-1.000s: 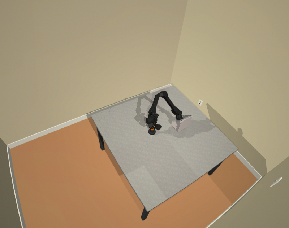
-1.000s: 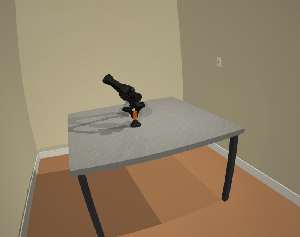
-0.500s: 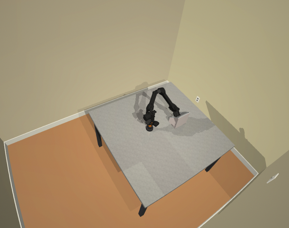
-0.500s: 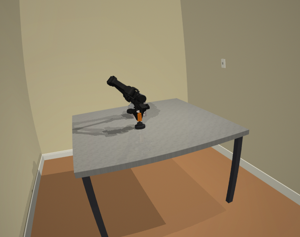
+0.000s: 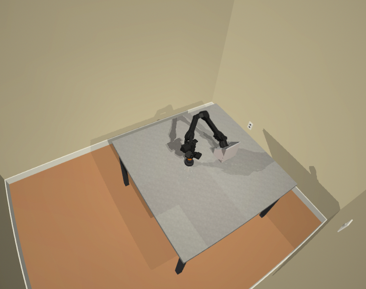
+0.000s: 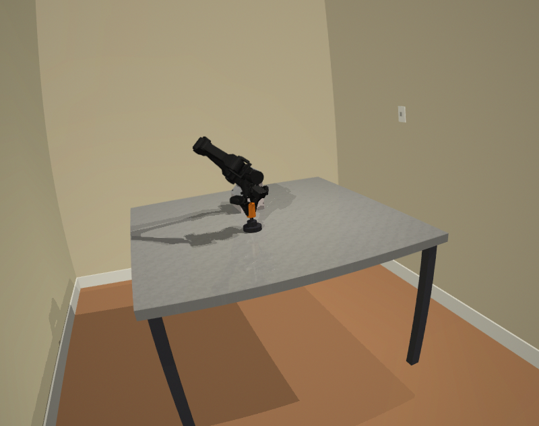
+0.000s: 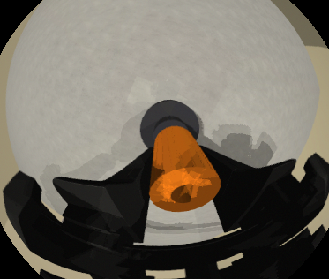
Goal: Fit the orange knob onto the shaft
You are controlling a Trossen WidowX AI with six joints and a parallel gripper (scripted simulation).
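Right now my gripper tip is 2 cm below the orange knob. The rest, counted from my gripper tip: dark round pedestal: 4 cm below.
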